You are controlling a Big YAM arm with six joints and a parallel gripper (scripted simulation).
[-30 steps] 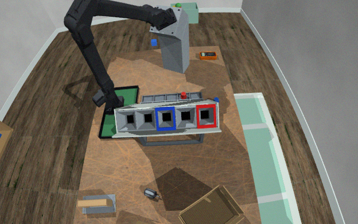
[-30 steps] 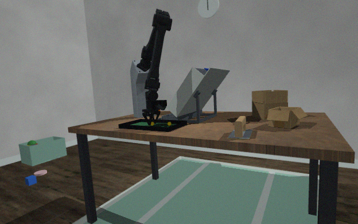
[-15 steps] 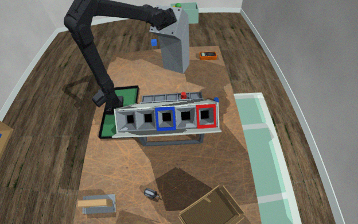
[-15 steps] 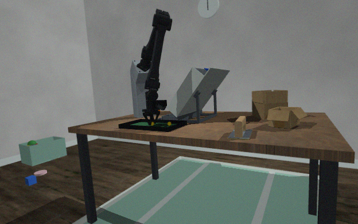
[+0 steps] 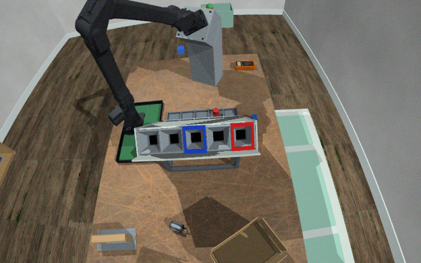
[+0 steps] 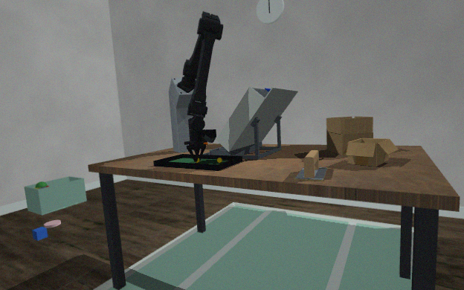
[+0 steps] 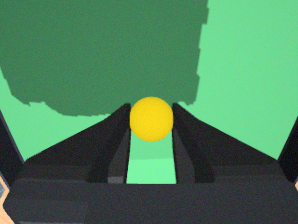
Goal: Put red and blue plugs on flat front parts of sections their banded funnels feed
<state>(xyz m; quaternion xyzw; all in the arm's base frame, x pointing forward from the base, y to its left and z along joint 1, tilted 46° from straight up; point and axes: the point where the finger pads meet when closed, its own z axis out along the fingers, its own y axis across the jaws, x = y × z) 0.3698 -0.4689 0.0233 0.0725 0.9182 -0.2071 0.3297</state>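
Right now the green marble tray is 10 mm below my hand. Also, from my hand: small tool: 550 mm ahead, 50 mm to the left; then cover: 220 mm ahead, 270 mm to the left, 190 mm above; then red plug: 70 mm ahead, 410 mm to the left.
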